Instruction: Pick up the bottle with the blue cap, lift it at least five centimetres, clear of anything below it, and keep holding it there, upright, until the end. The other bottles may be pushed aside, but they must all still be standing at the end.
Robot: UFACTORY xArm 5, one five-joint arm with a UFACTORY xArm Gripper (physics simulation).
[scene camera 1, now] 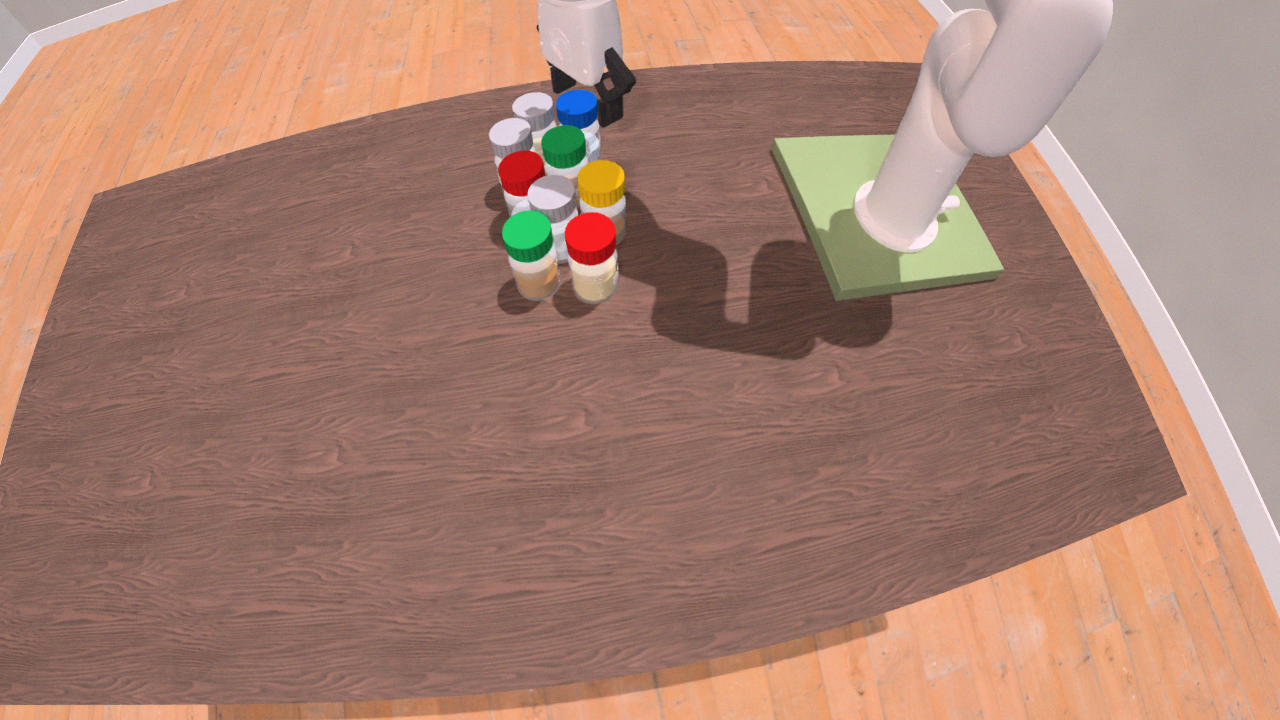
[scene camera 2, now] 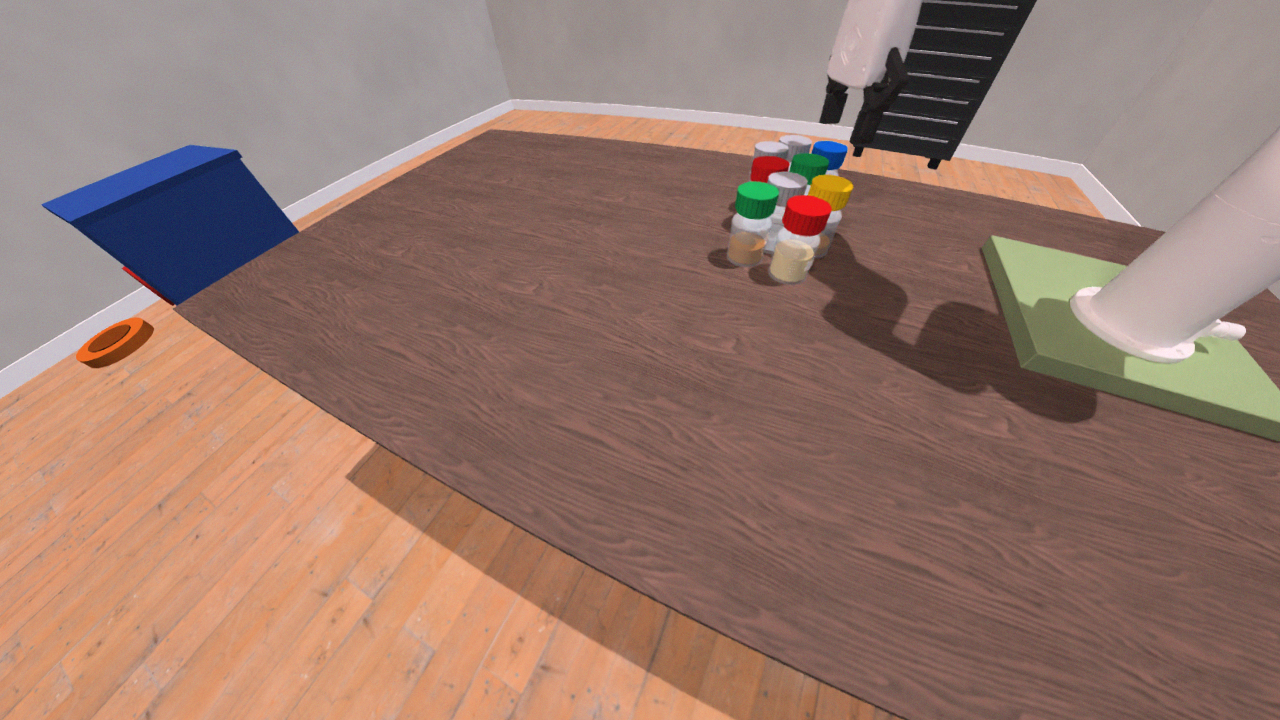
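I see my gripper (scene camera 2: pixel 843 132), and I see my gripper (scene camera 1: pixel 587 104) as well. There is a yellow-capped bottle (scene camera 1: pixel 601 183), and scene camera 2 also shows me the yellow-capped bottle (scene camera 2: pixel 835 190). I see a grey-capped bottle (scene camera 1: pixel 536 108) and a green-capped bottle (scene camera 1: pixel 564 148) too.
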